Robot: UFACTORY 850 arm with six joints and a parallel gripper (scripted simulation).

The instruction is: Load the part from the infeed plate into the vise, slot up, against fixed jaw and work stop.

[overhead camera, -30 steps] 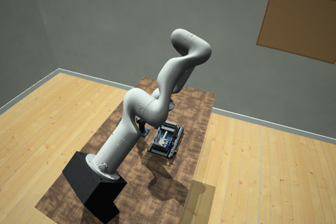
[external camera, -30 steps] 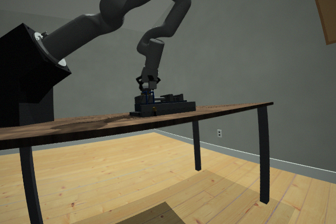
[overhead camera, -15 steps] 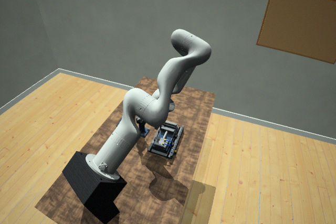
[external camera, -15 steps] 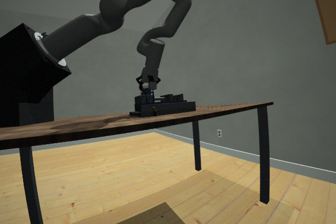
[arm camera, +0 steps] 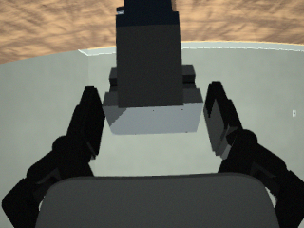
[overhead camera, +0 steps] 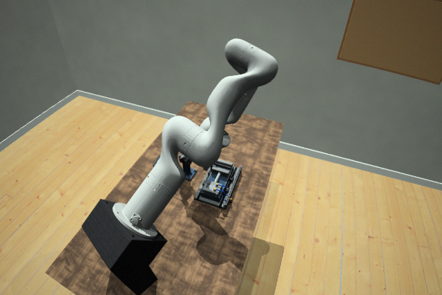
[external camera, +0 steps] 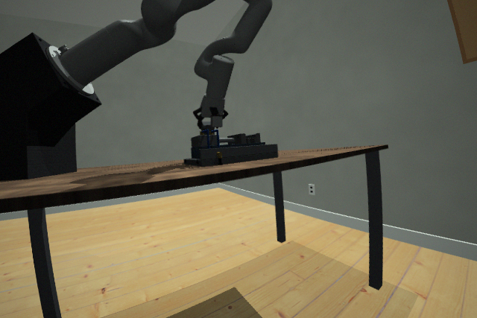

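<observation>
Right now my hand is 10 mm above the part. From my hand the other things lie so: cylinder rod: 160 mm to the right, 110 mm behind, 90 mm below; work stop: 160 mm to the right, 70 mm below, 10 mm behind; V-block post: 110 mm below, 10 mm to the left, 10 mm ahead.
</observation>
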